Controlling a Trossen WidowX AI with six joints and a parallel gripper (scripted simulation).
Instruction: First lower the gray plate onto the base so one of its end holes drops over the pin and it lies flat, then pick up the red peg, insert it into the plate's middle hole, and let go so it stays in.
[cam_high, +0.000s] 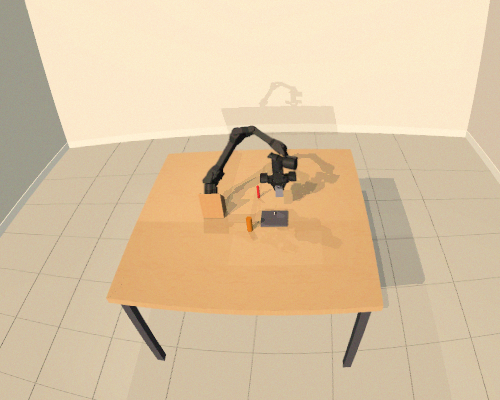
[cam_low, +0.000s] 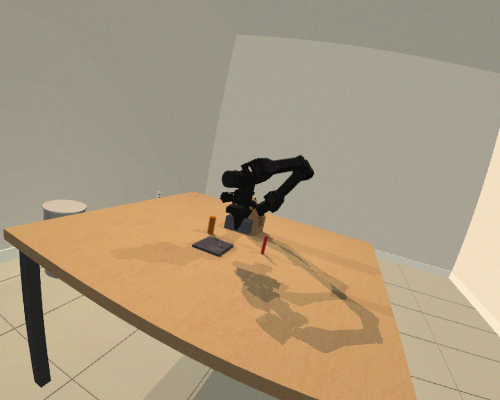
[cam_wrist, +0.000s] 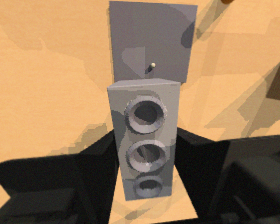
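Now: the dark base 11 cm below my gripper tip, 8 cm to the right of it and 2 cm behind it. Round my gripper tip: red peg: 13 cm behind, 8 cm to the left, 8 cm below; orange cylinder: 19 cm to the right, 14 cm behind, 8 cm below; gray plate: 3 cm above.
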